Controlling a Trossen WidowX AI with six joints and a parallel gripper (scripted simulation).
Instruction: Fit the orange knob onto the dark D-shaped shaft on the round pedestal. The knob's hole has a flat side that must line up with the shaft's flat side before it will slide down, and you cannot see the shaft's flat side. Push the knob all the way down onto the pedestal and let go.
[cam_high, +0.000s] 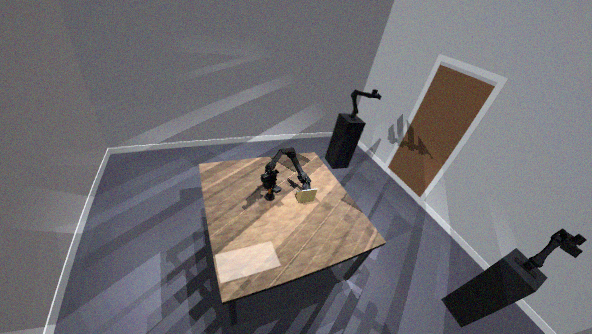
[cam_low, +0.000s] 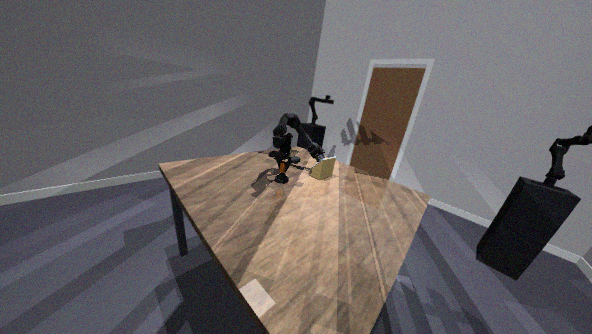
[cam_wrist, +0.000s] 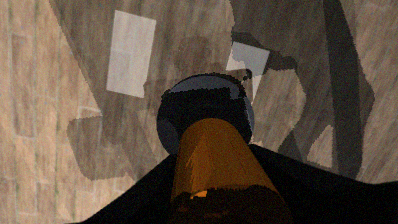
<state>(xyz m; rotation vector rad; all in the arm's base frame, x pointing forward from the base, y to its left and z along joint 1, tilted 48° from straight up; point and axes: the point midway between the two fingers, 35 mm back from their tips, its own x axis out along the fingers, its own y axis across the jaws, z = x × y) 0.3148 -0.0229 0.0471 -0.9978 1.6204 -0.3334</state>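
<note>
My gripper tip is now 20 mm below the orange knob. The rest, counted from my gripper tip: round pedestal: 40 mm below.
</note>
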